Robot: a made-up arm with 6 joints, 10 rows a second.
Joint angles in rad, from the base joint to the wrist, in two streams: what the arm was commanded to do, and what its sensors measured. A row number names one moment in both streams.
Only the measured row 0 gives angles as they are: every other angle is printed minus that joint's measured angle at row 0.
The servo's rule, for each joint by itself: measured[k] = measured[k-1] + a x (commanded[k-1-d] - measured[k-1]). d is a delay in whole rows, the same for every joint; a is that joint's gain. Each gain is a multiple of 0.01, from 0.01 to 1. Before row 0 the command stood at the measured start. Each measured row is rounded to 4 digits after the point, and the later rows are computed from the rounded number. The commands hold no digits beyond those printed.
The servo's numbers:
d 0
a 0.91 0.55 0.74 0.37 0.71 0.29
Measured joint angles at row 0:
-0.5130 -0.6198 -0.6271 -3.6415 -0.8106 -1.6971
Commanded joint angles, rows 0 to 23:
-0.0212 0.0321 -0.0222 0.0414 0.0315 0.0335
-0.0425 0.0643 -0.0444 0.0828 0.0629 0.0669
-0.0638 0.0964 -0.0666 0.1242 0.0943 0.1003
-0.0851 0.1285 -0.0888 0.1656 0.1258 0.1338
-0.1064 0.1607 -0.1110 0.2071 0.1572 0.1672
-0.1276 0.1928 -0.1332 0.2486 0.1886 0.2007
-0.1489 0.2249 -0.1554 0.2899 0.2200 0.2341
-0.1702 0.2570 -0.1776 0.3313 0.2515 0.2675
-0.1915 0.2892 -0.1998 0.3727 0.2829 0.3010
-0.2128 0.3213 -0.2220 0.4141 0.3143 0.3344
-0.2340 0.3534 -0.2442 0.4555 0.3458 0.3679
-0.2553 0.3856 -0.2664 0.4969 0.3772 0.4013
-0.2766 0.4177 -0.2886 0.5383 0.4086 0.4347
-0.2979 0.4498 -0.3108 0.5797 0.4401 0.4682
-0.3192 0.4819 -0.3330 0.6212 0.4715 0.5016
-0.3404 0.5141 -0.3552 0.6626 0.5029 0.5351
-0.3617 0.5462 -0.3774 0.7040 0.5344 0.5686
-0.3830 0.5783 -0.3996 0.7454 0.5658 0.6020
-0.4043 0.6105 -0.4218 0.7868 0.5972 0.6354
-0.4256 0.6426 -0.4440 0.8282 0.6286 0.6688
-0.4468 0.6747 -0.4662 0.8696 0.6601 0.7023
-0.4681 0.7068 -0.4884 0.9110 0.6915 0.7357
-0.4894 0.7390 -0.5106 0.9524 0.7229 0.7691
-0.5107 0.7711 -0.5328 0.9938 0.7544 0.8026
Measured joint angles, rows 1 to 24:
-0.0193 0.0177 -0.0164 0.0153 0.0224 0.0097
-0.0404 0.0433 -0.0371 0.0403 0.0512 0.0263
-0.0617 0.0725 -0.0589 0.0713 0.0818 0.0478
-0.0830 0.1033 -0.0810 0.1062 0.1130 0.0727
-0.1043 0.1349 -0.1032 0.1435 0.1444 0.1001
-0.1255 0.1667 -0.1254 0.1824 0.1758 0.1293
-0.1468 0.1987 -0.1476 0.2222 0.2072 0.1597
-0.1681 0.2308 -0.1698 0.2626 0.2387 0.1910
-0.1894 0.2629 -0.1920 0.3033 0.2701 0.2229
-0.2107 0.2950 -0.2142 0.3443 0.3015 0.2552
-0.2319 0.3271 -0.2364 0.3854 0.3330 0.2879
-0.2532 0.3593 -0.2586 0.4267 0.3644 0.3208
-0.2745 0.3914 -0.2808 0.4680 0.3958 0.3538
-0.2958 0.4235 -0.3030 0.5093 0.4273 0.3870
-0.3171 0.4556 -0.3252 0.5507 0.4587 0.4202
-0.3383 0.4878 -0.3474 0.5921 0.4901 0.4535
-0.3596 0.5199 -0.3696 0.6335 0.5216 0.4869
-0.3809 0.5520 -0.3918 0.6749 0.5530 0.5203
-0.4022 0.5842 -0.4140 0.7163 0.5844 0.5537
-0.4235 0.6163 -0.4362 0.7577 0.6158 0.5871
-0.4447 0.6484 -0.4584 0.7991 0.6473 0.6205
-0.4660 0.6805 -0.4806 0.8405 0.6787 0.6539
-0.4873 0.7127 -0.5028 0.8819 0.7101 0.6873
-0.5086 0.7448 -0.5250 0.9233 0.7416 0.7207

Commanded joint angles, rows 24 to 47:
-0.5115 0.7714 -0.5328 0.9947 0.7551 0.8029
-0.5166 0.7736 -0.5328 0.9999 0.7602 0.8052
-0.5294 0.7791 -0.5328 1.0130 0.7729 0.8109
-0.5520 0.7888 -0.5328 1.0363 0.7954 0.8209
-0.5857 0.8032 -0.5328 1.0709 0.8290 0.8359
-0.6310 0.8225 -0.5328 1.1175 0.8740 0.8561
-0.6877 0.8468 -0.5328 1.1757 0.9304 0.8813
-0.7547 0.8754 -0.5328 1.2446 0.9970 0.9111
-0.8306 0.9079 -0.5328 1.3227 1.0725 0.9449
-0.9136 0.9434 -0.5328 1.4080 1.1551 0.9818
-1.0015 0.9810 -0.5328 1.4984 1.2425 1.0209
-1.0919 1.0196 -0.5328 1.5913 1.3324 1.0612
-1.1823 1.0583 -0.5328 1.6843 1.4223 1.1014
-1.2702 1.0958 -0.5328 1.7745 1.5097 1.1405
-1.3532 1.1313 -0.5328 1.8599 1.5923 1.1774
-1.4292 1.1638 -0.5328 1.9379 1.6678 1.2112
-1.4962 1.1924 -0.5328 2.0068 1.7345 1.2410
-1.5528 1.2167 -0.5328 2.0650 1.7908 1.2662
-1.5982 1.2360 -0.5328 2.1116 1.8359 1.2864
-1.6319 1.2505 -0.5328 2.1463 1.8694 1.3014
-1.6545 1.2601 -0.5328 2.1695 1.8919 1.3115
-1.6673 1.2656 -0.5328 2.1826 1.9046 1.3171
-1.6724 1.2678 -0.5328 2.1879 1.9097 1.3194
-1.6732 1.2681 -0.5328 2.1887 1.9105 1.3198
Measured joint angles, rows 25 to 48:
-0.5112 0.7594 -0.5308 0.9497 0.7512 0.7445
-0.5161 0.7672 -0.5323 0.9683 0.7576 0.7621
-0.5282 0.7737 -0.5327 0.9848 0.7685 0.7763
-0.5499 0.7820 -0.5328 1.0039 0.7876 0.7892
-0.5825 0.7937 -0.5328 1.0287 0.8170 0.8027
-0.6266 0.8095 -0.5328 1.0616 0.8575 0.8182
-0.6822 0.8300 -0.5328 1.1038 0.9093 0.8365
-0.7482 0.8550 -0.5328 1.1559 0.9716 0.8581
-0.8232 0.8841 -0.5328 1.2176 1.0432 0.8833
-0.9055 0.9167 -0.5328 1.2880 1.1226 0.9119
-0.9929 0.9521 -0.5328 1.3658 1.2077 0.9435
-1.0830 0.9892 -0.5328 1.4492 1.2962 0.9776
-1.1734 1.0272 -0.5328 1.5362 1.3857 1.0135
-1.2615 1.0649 -0.5328 1.6244 1.4737 1.0503
-1.3449 1.1014 -0.5328 1.7115 1.5579 1.0872
-1.4216 1.1357 -0.5328 1.7953 1.6359 1.1232
-1.4895 1.1669 -0.5328 1.8736 1.7059 1.1574
-1.5471 1.1943 -0.5328 1.9444 1.7662 1.1890
-1.5936 1.2172 -0.5328 2.0063 1.8157 1.2172
-1.6285 1.2355 -0.5328 2.0581 1.8538 1.2416
-1.6522 1.2490 -0.5328 2.0993 1.8809 1.2619
-1.6659 1.2581 -0.5328 2.1301 1.8977 1.2779
-1.6718 1.2634 -0.5328 2.1515 1.9062 1.2899
-1.6731 1.2660 -0.5328 2.1653 1.9093 1.2986

